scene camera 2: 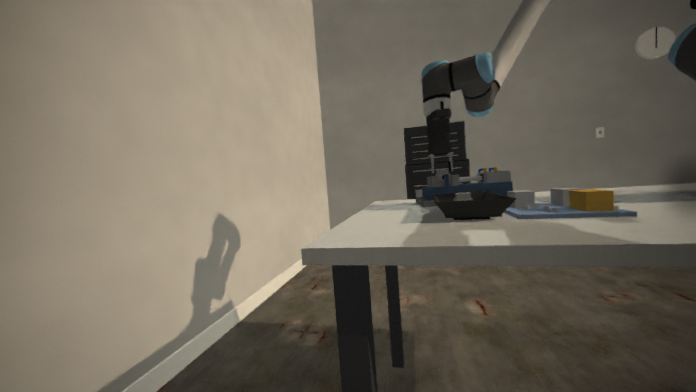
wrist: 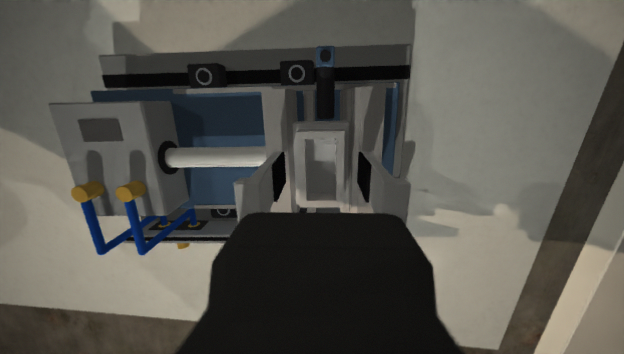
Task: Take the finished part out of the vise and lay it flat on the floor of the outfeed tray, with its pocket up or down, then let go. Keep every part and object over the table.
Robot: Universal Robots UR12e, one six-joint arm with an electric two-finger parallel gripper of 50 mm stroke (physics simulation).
brass block: scene camera 2 592,199; not seen in the wrist view (out of frame)
